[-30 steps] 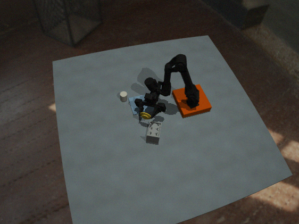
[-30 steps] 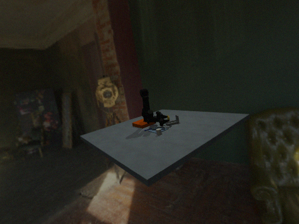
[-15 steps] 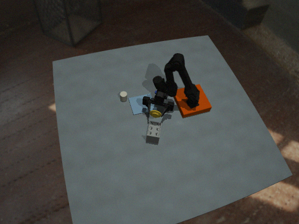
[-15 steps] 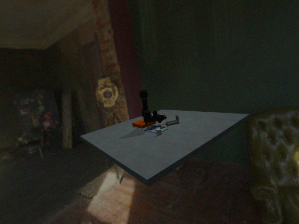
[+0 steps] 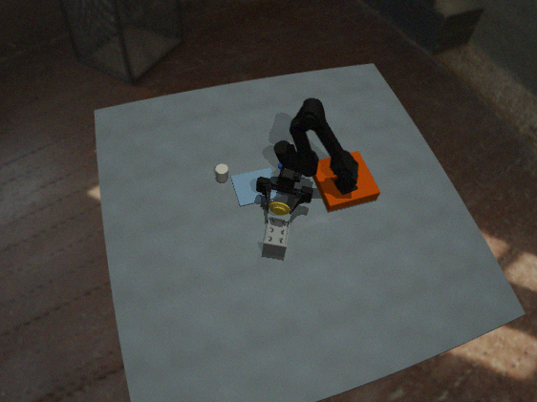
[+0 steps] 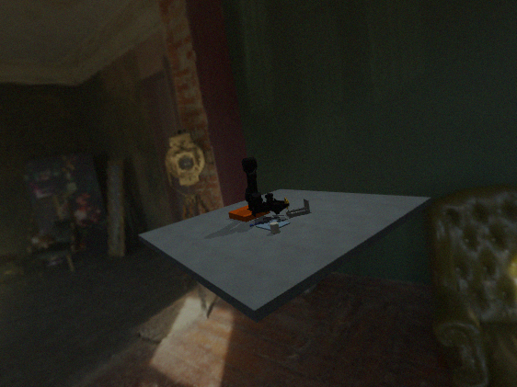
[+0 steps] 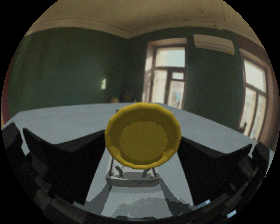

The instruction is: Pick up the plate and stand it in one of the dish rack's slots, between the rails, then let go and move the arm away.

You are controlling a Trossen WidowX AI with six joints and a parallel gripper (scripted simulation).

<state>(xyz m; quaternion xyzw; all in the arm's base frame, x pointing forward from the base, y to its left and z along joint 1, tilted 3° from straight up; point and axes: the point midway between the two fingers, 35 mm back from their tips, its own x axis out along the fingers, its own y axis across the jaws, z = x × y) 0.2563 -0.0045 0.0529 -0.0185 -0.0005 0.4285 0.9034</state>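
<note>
Now: the dish rack 30 mm ahead of my gripper tip, 50 mm to the left of it and 60 mm below it. From my gripper tip the other things lie so: blue spoon 110 mm behind, 190 mm to the right, 80 mm below; then light blue mat 160 mm to the right, 80 mm below; then yellow plate 10 mm to the right.
</note>
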